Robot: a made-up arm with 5 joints. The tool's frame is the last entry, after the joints.
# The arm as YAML. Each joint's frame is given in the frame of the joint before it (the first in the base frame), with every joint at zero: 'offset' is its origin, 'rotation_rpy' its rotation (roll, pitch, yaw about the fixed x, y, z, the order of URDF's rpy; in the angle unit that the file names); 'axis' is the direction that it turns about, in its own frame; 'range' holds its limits. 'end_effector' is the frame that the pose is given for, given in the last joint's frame.
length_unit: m
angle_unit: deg
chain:
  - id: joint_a
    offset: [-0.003, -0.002, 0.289]
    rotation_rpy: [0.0, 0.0, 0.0]
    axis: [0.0, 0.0, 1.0]
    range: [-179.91, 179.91]
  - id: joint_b
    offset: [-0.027, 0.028, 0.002]
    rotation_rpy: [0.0, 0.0, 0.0]
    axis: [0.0, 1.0, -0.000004]
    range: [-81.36, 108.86]
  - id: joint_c
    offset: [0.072, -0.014, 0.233]
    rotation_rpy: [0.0, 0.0, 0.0]
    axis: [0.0, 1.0, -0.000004]
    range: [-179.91, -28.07]
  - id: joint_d
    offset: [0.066, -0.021, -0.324]
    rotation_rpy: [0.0, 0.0, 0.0]
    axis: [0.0, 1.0, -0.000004]
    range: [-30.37, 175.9]
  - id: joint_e
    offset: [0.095, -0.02, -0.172]
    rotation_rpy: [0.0, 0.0, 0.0]
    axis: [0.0, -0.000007, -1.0]
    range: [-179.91, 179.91]
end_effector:
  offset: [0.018, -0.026, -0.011]
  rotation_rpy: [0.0, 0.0, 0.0]
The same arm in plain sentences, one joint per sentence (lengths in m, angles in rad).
The arm has five revolute joints in a row. What follows holds with every joint at zero, and every direction is one of the base frame's.
The first joint lies 0.003 m along -x and 0.002 m along -y and 0.289 m along +z from the base frame's origin and rotates about +z, from -3.14 to 3.14 rad.
The second joint lies 0.027 m along -x and 0.028 m along +y and 0.002 m along +z from the first joint and rotates about +y, from -1.42 to 1.9 rad.
The third joint lies 0.072 m along +x and 0.014 m along -y and 0.233 m along +z from the second joint and rotates about +y, from -3.14 to -0.4899 rad.
The fourth joint lies 0.066 m along +x and 0.021 m along -y and 0.324 m along -z from the third joint and rotates about +y, from -0.5301 to 3.07 rad.
The fifth joint lies 0.095 m along +x and 0.02 m along -y and 0.172 m along -z from the fourth joint and rotates about -z, from -3.14 to 3.14 rad.
The tool frame, which is the frame that the pose is given for, lies 0.018 m along +x and 0.026 m along -y and 0.011 m along -z from the fifth joint; its axes are parallel to the base frame's.

